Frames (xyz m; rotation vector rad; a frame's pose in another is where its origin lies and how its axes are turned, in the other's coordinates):
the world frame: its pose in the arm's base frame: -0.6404 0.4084 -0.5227 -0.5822 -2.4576 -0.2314
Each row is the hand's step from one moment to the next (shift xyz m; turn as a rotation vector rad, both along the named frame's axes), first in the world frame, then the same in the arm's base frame.
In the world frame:
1: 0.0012 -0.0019 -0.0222 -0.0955 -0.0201 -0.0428
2: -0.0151 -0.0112 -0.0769 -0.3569 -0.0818 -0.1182
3: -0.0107 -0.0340 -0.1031 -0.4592 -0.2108 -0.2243
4: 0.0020 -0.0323 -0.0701 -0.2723 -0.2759 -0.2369
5: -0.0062 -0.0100 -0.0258 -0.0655 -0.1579 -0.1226
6: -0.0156 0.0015 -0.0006 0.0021 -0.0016 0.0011
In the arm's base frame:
1: 0.0097 -0.0077 0.0186 0.0821 -0.0641 -0.0224
2: 0.0453 -0.0377 0.0528 0.2825 -0.2333 -0.1175
3: 0.0451 -0.0641 0.0759 0.3522 -0.4151 -0.0961
4: 0.0198 -0.0485 0.0568 0.1932 -0.4106 0.0222
5: 0.0132 -0.0186 0.0169 0.0383 -0.1993 0.0555
6: 0.0123 -0.0044 -0.0087 -0.0028 -0.0004 0.0003

